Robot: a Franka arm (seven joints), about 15 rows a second.
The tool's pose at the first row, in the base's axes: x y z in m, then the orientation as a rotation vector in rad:
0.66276 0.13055 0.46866 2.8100 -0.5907 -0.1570
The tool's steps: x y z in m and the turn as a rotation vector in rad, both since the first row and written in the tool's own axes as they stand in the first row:
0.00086 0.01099 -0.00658 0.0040 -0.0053 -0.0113
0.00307 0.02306 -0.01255 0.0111 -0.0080 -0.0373
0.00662 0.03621 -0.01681 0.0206 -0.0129 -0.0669
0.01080 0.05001 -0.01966 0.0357 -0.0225 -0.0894
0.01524 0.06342 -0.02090 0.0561 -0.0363 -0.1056
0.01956 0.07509 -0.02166 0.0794 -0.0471 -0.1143
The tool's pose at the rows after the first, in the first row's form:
0.66041 0.12205 0.47799 2.8181 -0.5771 -0.1657
0.65879 0.11190 0.48697 2.8336 -0.5428 -0.1728
0.65770 0.09985 0.49454 2.8523 -0.5042 -0.1832
0.65672 0.08664 0.50091 2.8742 -0.4776 -0.1975
0.65586 0.07329 0.50561 2.8997 -0.4616 -0.2156
0.65549 0.06141 0.50937 2.9255 -0.4561 -0.2273

